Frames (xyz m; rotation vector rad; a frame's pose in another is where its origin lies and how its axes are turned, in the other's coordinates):
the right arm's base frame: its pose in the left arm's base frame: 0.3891 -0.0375 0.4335 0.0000 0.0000 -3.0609
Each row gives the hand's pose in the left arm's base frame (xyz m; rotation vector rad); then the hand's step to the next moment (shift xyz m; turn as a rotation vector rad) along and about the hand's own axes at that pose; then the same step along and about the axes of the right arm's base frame.
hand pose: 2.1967 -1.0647 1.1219 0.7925 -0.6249 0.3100
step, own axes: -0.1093 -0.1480 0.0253 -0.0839 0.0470 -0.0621
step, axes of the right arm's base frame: 0.0338 0.1189 -0.1386 0.0566 -0.0799 -0.0593
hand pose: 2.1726 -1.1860 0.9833 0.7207 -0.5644 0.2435
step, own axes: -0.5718 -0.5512 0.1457 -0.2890 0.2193 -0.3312
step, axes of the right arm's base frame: 0.3517 0.4873 -0.5394 0.1610 -0.3946 -0.2443
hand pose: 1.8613 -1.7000 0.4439 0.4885 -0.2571 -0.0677
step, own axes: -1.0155 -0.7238 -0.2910 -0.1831 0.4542 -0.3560
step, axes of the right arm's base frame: 0.9346 0.3038 -0.8210 0.0353 -0.5902 -0.1304
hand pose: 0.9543 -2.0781 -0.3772 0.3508 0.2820 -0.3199
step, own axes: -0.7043 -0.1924 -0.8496 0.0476 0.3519 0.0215
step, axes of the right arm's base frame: 0.8613 -0.4000 -0.5942 -0.1949 -0.2782 0.1058
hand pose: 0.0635 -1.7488 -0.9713 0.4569 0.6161 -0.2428
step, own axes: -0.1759 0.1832 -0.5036 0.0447 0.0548 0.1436
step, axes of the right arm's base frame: 0.2919 -0.4415 -0.1950 -0.1239 0.0349 0.0951
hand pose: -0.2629 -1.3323 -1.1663 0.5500 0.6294 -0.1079
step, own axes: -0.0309 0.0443 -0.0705 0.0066 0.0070 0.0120
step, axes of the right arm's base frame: 0.0448 -0.0761 -0.0090 -0.0135 0.0009 0.0074
